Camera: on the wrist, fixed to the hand. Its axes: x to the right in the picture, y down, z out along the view.
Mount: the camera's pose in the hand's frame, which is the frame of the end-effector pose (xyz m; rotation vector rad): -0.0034 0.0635 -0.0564 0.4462 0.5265 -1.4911
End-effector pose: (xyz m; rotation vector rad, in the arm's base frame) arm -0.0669 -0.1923 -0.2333 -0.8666 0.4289 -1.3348
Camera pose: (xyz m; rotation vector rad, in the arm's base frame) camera -0.0662 -0.2061 -0.3172 -0.3407 -0.2518 -2.9114
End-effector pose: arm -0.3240 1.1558 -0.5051 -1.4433 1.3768 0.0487
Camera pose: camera -0.4053 1.1361 -0.5200 -1.7880 0.3142 -1.5519
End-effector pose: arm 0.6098 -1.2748 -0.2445 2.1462 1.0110 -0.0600
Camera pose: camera 0.6362 -1.2663 -0.1641 -1.2059 -2.8218 0.4557
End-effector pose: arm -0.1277 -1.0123 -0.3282 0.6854 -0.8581 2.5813
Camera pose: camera -0.1724 -1.0258 -0.3992 0.4056 0.3824 1.3671
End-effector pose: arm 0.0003 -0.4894 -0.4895 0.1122 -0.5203 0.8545
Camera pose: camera -0.0266 -0.4331 -0.5472 0.5769 0.3145 -0.4959
